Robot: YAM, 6 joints.
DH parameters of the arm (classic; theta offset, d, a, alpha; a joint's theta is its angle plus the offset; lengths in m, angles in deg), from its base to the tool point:
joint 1: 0 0.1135 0.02 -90
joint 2: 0 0 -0.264 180
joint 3: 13.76 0 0.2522 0
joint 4: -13.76 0 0.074 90
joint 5: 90 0 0 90
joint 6: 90 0.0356 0 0
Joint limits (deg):
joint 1: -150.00..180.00
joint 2: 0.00..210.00
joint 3: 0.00..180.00
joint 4: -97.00..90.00
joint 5: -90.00..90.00
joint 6: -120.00..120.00
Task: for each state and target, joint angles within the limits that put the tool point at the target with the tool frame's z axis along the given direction. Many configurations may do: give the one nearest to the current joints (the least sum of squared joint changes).
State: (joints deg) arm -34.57 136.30 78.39 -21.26 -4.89 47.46
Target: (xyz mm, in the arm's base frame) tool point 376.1 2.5 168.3 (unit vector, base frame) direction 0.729 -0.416 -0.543
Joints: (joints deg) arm 2.83 103.27 56.40 9.37 26.85 47.46
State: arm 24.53 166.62 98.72 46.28 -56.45 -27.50
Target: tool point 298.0 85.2 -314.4 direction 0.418 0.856 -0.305
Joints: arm 10.94 209.85 100.19 81.63 -49.54 -27.50
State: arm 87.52 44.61 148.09 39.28 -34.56 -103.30
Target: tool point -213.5 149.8 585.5 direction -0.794 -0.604 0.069
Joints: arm 137.24 86.83 118.13 -9.54 -79.27 -103.30
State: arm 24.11 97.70 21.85 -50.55 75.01 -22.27
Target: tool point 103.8 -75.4 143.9 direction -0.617 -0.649 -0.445
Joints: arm -22.58 81.35 29.75 -74.17 56.74 -22.27
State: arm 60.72 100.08 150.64 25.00 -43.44 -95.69
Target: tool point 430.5 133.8 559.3 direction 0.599 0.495 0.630
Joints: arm 15.85 126.30 152.38 15.45 -18.21 -95.69
